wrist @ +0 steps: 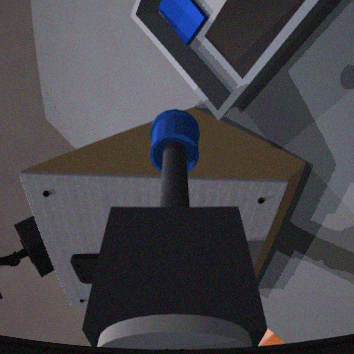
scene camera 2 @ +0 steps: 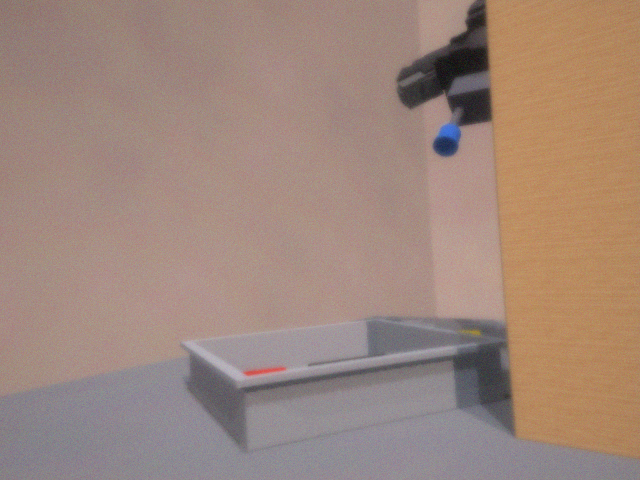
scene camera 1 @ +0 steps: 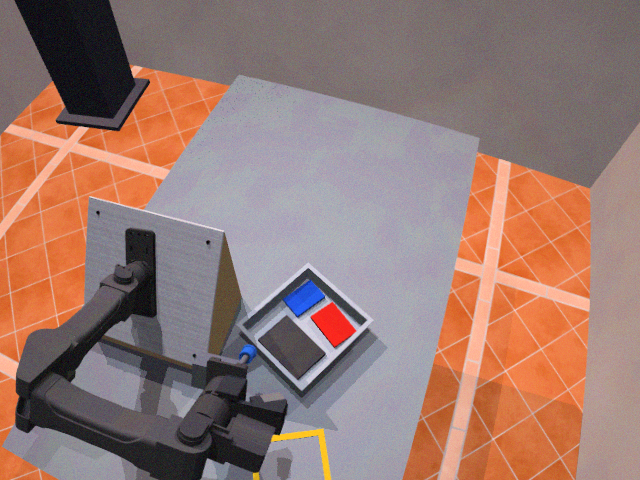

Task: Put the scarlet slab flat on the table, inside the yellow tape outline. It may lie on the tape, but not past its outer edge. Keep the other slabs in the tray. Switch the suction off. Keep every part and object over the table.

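Places are measured from the arm's base along level axes (x ahead, y left, z up), in metres.
Where they show: hand, tool point: [wrist: 174,131] [scene camera 2: 445,146] [scene camera 1: 249,351]; arm's base, link origin: [scene camera 1: 142,272].
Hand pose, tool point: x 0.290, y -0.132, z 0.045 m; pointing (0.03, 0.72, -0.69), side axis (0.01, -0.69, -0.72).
Each offset is from my tool point to the top centre of the thing. Level surfaces: height alone.
The scarlet slab @(0.142 m ahead, 0.186 m left, 0.239 m down) [scene camera 1: 333,324] [scene camera 2: 264,370] lies flat in the light grey tray @(0.075 m ahead, 0.159 m left, 0.202 m down) [scene camera 1: 337,356] [scene camera 2: 351,397] [wrist: 172,66]. A blue slab @(0.055 m ahead, 0.242 m left, 0.239 m down) [scene camera 1: 303,298] [wrist: 183,19] and a larger dark brown slab @(0.052 m ahead, 0.106 m left, 0.238 m down) [scene camera 1: 292,347] [wrist: 252,32] lie in the tray with it. The yellow tape outline [scene camera 1: 324,454] [scene camera 2: 469,332] is on the table in front of the tray, and the arm hides part of it in scene camera 1. My suction cup [scene camera 1: 248,353] [scene camera 2: 446,140] [wrist: 175,137] is blue, tilted and bare, high above the table beside the tray. The suction is off.
A wedge-shaped mount [scene camera 1: 180,289] [scene camera 2: 573,222] [wrist: 150,192] with a pale front and wood-coloured sides stands left of the tray and carries the arm. The grey table's @(0.252 m down) [scene camera 1: 330,180] right edge drops to an orange tiled floor. A black pillar [scene camera 1: 82,62] stands beyond the table at the far left.
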